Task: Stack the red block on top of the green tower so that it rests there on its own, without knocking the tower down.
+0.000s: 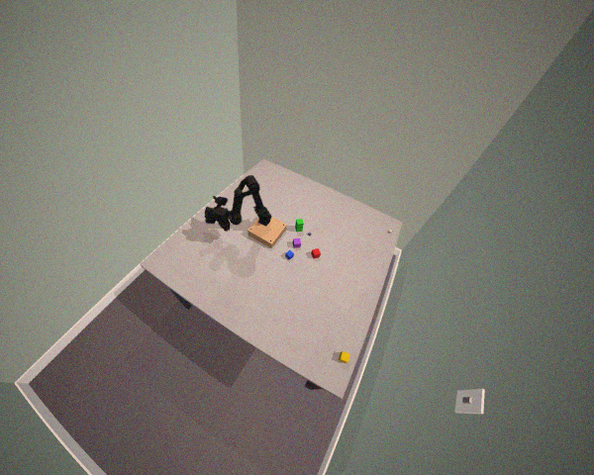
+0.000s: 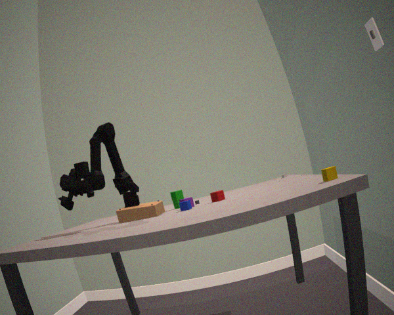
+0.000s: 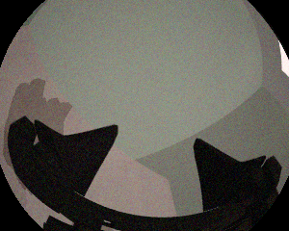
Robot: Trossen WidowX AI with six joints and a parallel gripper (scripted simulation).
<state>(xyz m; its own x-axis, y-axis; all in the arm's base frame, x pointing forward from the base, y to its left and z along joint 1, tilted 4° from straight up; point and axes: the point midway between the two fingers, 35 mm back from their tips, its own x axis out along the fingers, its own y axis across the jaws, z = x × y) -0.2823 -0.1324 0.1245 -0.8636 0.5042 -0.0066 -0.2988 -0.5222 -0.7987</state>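
My gripper tip is 69 cm short of the red block, 6 cm to the right of it and 17 cm above it. Also, from my gripper tip: purple block (56 cm ahead, 8 cm to the left, 17 cm below); tiny dark object (60 cm ahead, 20 cm to the left, 19 cm below); blue block (55 cm ahead, 2 cm to the right, 18 cm below).
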